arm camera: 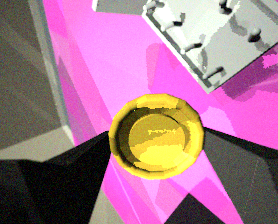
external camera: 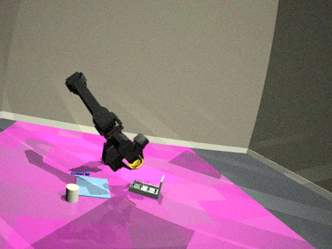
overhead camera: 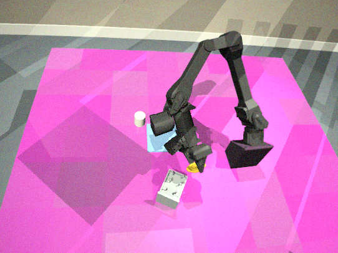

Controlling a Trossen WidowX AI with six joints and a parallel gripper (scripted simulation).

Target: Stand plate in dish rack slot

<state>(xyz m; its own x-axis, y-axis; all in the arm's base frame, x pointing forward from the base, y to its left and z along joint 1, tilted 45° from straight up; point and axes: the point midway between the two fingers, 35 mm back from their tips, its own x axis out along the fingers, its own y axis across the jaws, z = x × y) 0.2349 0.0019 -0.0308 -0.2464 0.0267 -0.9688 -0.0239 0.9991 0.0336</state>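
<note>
The grey dish rack is 80 mm ahead of my gripper tip, 60 mm below it and 20 mm to the left of it. Round my gripper tip: yellow plate (10 mm to the right, 10 mm above); then light blue sheet (190 mm to the right, 90 mm below, 50 mm ahead); then blue spoon (220 mm to the right, 80 mm below, 60 mm behind).
</note>
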